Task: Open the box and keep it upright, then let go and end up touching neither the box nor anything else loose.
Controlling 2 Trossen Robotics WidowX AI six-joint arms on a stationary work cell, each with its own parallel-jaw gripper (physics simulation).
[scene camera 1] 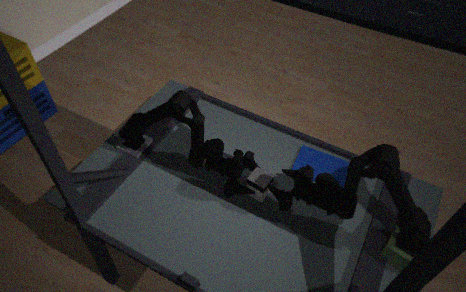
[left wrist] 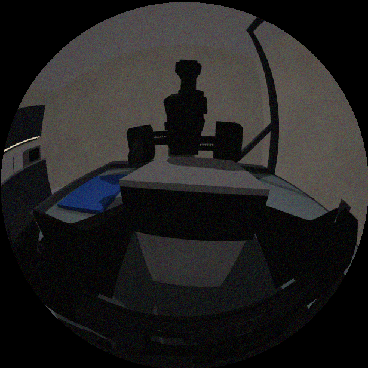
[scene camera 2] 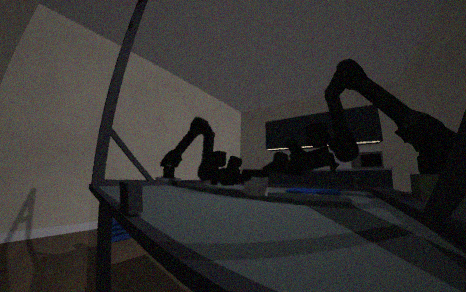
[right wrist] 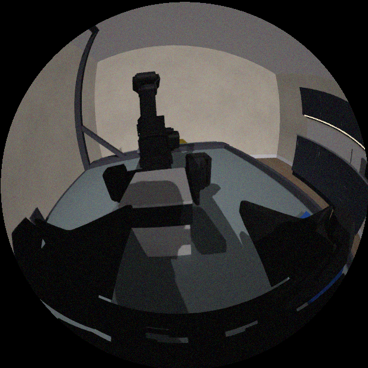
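Seen in the pictures: left gripper, fingertip midpoint: (scene camera 1: 260,183) (scene camera 2: 256,177); right gripper, fingertip midpoint: (scene camera 1: 275,178) (scene camera 2: 270,170); left arm's base, origin of the base link: (scene camera 1: 134,142) (scene camera 2: 168,177); right arm's base, origin of the base link: (scene camera 1: 408,244).
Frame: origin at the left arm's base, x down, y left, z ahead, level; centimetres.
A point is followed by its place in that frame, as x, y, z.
Observation:
The small pale box (scene camera 1: 260,176) (scene camera 2: 256,187) (left wrist: 192,175) (right wrist: 159,185) stands upright near the middle of the table. Its flat top is level, with a dark band below it; I cannot tell whether the lid is slightly raised. My left gripper (scene camera 1: 248,175) (left wrist: 195,206) is open, with its fingers on either side of the box; whether they touch it is too dark to tell. My right gripper (scene camera 1: 280,186) (right wrist: 187,209) is open and empty, low beside the box, facing the left gripper. In scene camera 2 the dark grippers blend together behind the box.
A flat blue panel (scene camera 1: 312,159) {2.6, 27.5, 64.2} (scene camera 2: 312,191) {2.6, 19.9, 69.4} (left wrist: 89,194) lies on the table behind the right gripper in scene camera 1. A dark raised edge (scene camera 1: 270,121) {1.4, 37.6, 41.8} borders the table. Frame posts (scene camera 1: 42,145) {-36.9, -35.3, 5.6} (scene camera 2: 114,85) {-38.0, -34.9, 5.6} rise at its side. A yellow and blue crate (scene camera 1: 37,100) stands at the far left.

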